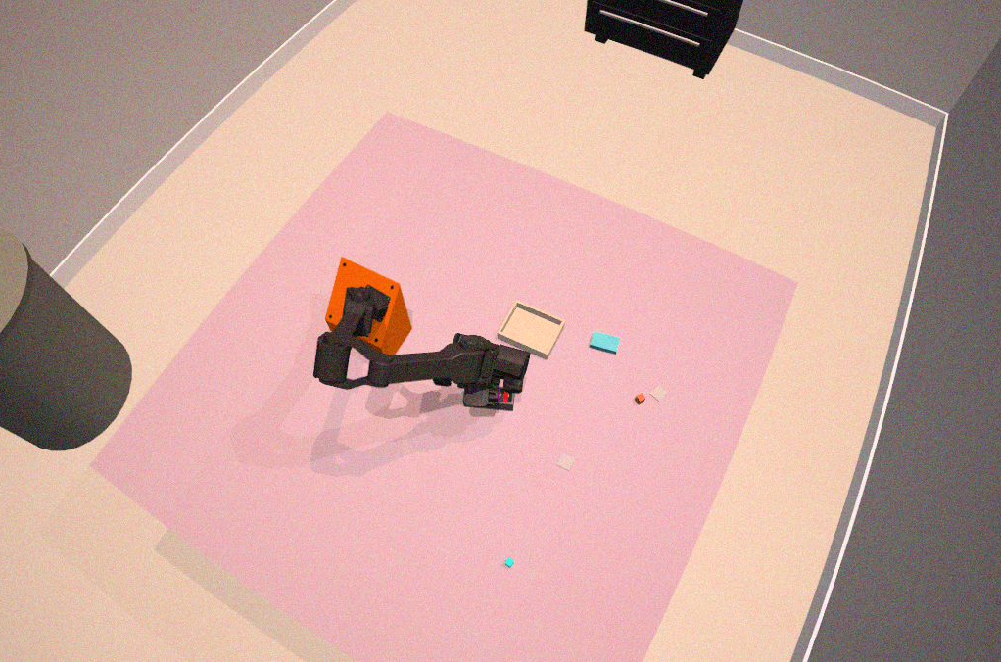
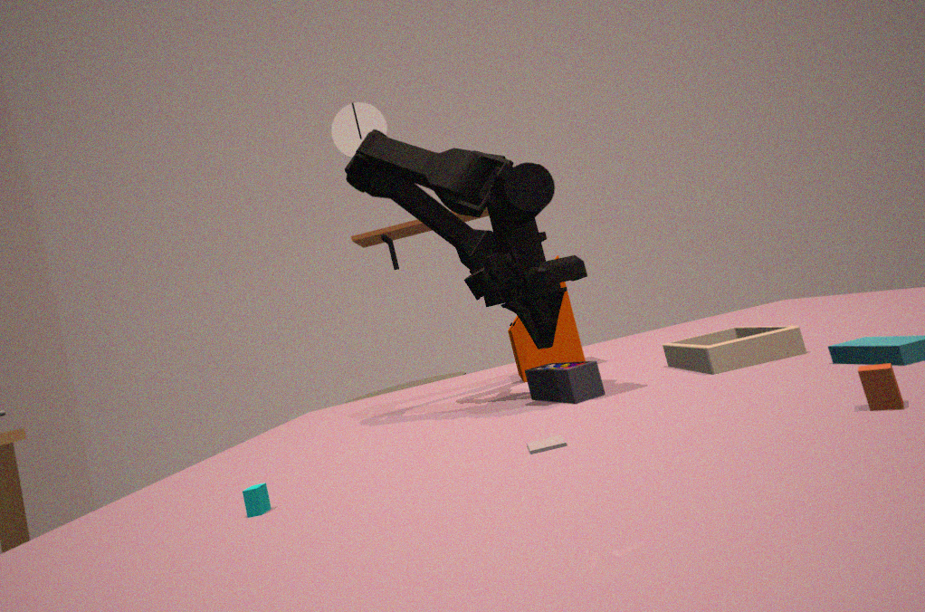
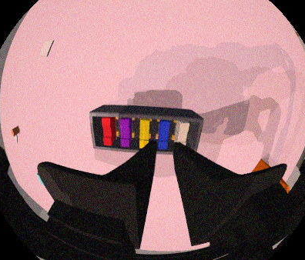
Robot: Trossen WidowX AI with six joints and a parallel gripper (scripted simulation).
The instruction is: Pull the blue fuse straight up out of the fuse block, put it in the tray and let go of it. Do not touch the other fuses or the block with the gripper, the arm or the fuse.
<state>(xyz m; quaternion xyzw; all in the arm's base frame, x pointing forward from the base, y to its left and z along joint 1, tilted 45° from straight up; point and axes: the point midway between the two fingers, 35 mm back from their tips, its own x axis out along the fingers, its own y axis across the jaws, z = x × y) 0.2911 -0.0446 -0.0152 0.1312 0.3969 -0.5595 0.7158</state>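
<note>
The blue fuse is 4 cm below my gripper tip. The rest, counted from my gripper tip: orange block (31 cm ahead, 19 cm to the left, 5 cm below); tray (1 cm ahead, 21 cm to the left, 6 cm below); teal flat block (17 cm ahead, 27 cm to the left, 6 cm below).
</note>
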